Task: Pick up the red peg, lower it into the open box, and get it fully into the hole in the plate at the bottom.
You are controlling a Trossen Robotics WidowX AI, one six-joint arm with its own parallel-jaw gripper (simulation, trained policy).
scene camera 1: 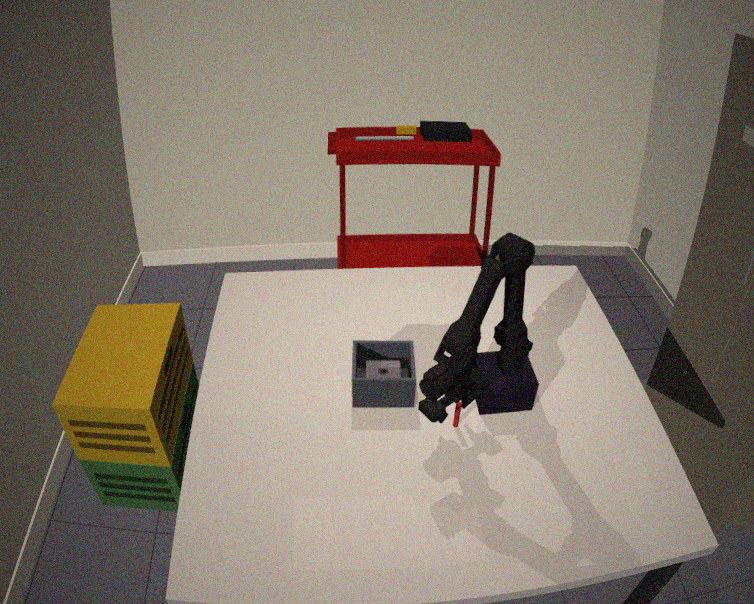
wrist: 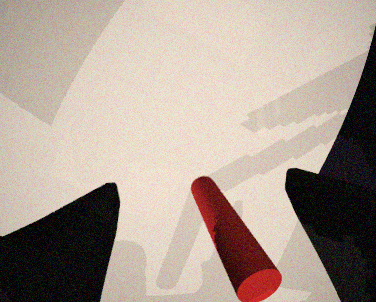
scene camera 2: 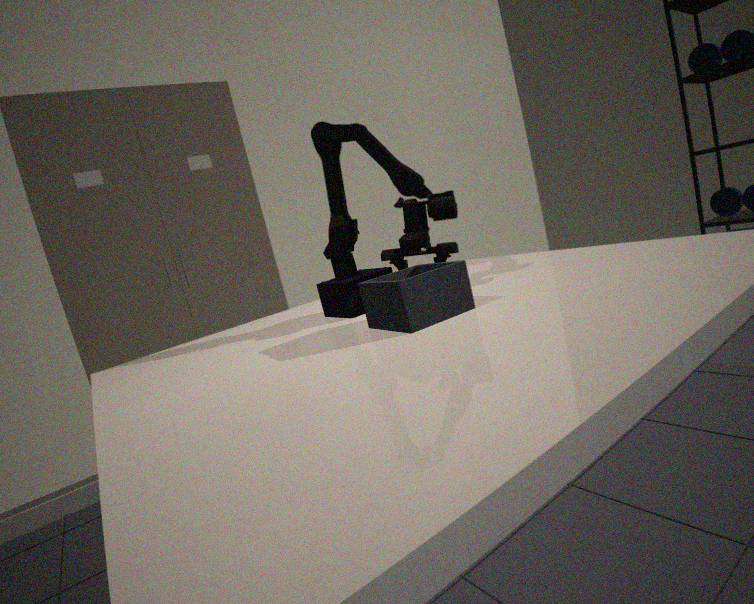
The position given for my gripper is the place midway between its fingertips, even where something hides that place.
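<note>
What I can see here is my own gripper (scene camera 1: 451,414). The wrist view gives me that gripper too (wrist: 205,187).
</note>
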